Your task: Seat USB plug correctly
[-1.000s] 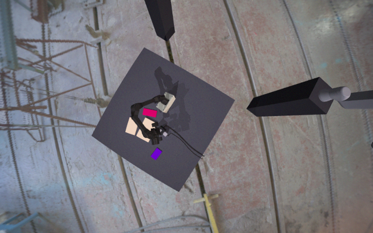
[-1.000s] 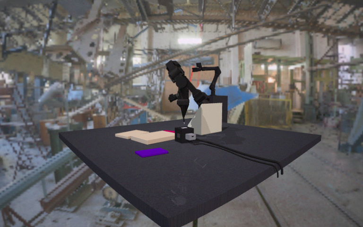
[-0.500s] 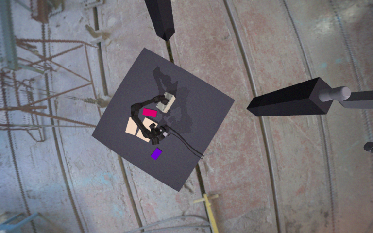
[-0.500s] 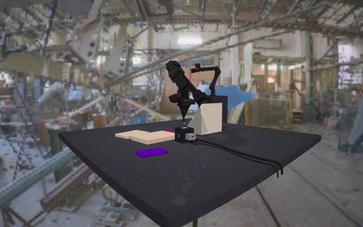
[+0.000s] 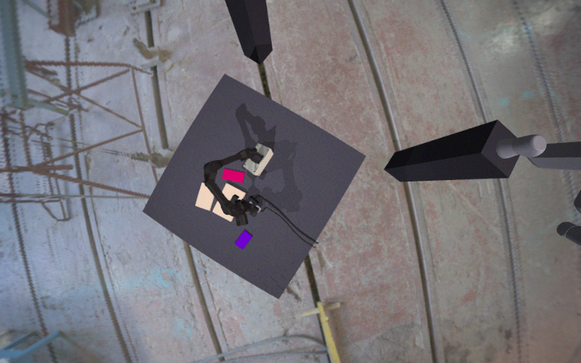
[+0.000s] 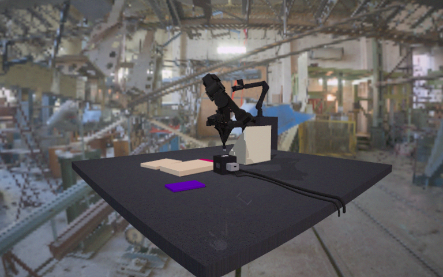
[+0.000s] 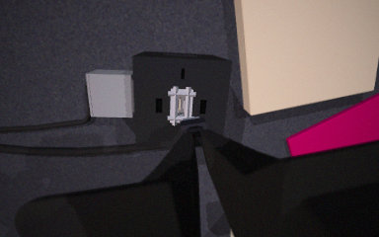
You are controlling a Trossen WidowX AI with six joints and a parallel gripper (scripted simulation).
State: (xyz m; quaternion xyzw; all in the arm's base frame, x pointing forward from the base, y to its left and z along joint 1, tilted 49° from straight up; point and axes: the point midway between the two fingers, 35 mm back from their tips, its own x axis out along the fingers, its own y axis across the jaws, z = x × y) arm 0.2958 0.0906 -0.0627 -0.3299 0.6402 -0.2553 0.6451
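Right now the black USB plug is 20 mm below my gripper tip. The rest, counted from my gripper tip: USB socket 10 mm to the left, 70 mm below; purple card 270 mm ahead, 110 mm to the left, 130 mm below; magenta card 80 mm behind, 230 mm to the right, 130 mm below.
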